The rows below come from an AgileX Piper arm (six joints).
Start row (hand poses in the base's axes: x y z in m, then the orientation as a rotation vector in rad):
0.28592 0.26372 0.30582 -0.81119 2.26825 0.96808
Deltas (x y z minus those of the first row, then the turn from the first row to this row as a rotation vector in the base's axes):
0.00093 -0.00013 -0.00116 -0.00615 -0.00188 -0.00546
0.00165 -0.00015 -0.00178 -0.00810 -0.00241 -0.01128
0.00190 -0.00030 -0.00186 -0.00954 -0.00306 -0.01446
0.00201 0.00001 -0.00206 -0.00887 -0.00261 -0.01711
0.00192 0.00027 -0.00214 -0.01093 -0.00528 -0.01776
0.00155 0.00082 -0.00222 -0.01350 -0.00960 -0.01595
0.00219 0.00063 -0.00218 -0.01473 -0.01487 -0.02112
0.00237 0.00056 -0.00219 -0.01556 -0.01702 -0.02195
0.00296 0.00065 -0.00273 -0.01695 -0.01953 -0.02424
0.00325 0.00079 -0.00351 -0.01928 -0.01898 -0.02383
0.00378 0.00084 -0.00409 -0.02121 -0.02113 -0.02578
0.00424 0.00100 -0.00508 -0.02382 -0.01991 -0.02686
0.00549 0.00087 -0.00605 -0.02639 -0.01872 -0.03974
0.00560 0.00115 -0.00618 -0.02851 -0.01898 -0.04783
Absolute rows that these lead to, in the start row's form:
0.28685 0.26359 0.30466 -0.80779 2.27176 0.95794
0.28757 0.26357 0.30404 -0.80174 2.27371 0.95292
0.28782 0.26342 0.30396 -0.79871 2.27471 0.94955
0.28793 0.26373 0.30376 -0.79509 2.27516 0.94934
0.28784 0.26399 0.30368 -0.79600 2.27435 0.94523
0.28747 0.26454 0.30360 -0.80062 2.27200 0.94070
0.28811 0.26435 0.30364 -0.79653 2.26928 0.93386
0.28829 0.26428 0.30363 -0.79654 2.26814 0.93130
0.28888 0.26437 0.30309 -0.79514 2.26733 0.92728
0.28917 0.26451 0.30231 -0.79644 2.26922 0.92532
0.28970 0.26456 0.30173 -0.79556 2.26899 0.92109
0.29016 0.26472 0.30074 -0.79498 2.27192 0.91857
0.29141 0.26459 0.29977 -0.78015 2.27691 0.91074
0.29152 0.26487 0.29964 -0.77136 2.27946 0.90467

